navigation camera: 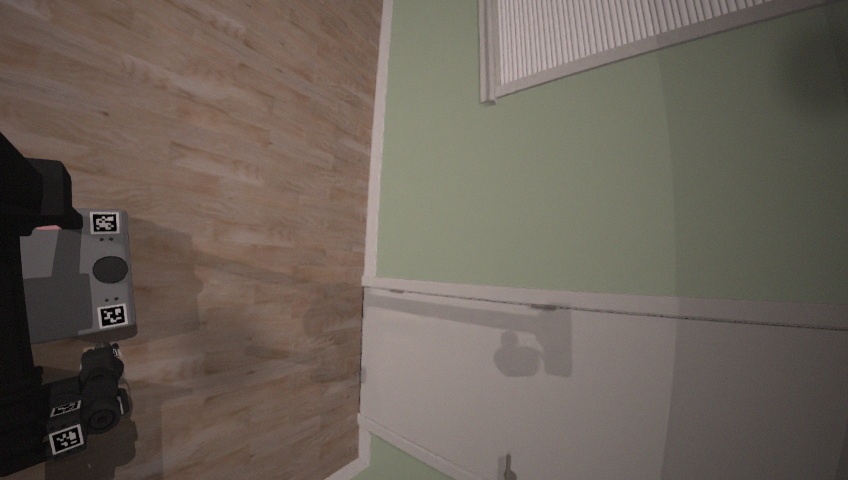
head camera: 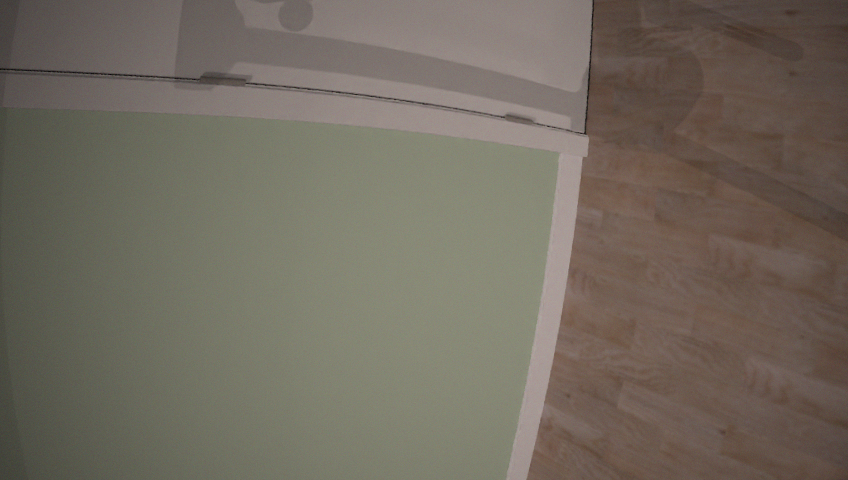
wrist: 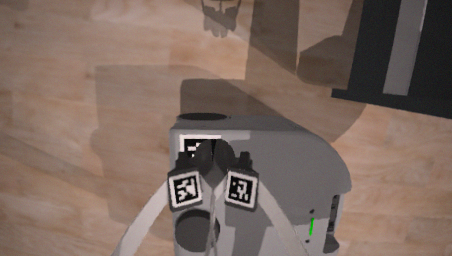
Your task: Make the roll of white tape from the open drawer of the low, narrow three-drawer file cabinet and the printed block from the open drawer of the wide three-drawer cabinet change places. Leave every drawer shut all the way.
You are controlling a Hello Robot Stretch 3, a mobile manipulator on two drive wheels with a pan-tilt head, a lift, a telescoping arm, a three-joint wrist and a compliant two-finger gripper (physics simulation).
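Note:
My gripper (wrist: 215, 157) is shut in the wrist view, its two dark rubber tips pressed together, and no object shows between them. It is above the grey robot base (wrist: 295, 160) (navigation camera: 56, 303), near a base marker. In the navigation camera my wrist (navigation camera: 101, 386) is at the lower left, beside the base; the fingertips are mostly hidden under it. A dark piece of furniture (wrist: 371, 60) with a lighter strip is at the top right of the wrist view; I cannot tell which cabinet it is. The white tape and the printed block do not show.
The head camera shows a green wall (head camera: 285, 285), a white door (head camera: 416, 35) and wooden floor (head camera: 702, 309). The navigation camera shows the same door (navigation camera: 452, 386), green wall (navigation camera: 505, 196) and a slatted white panel (navigation camera: 595, 35). Shadows of the robot fall on the floor and door.

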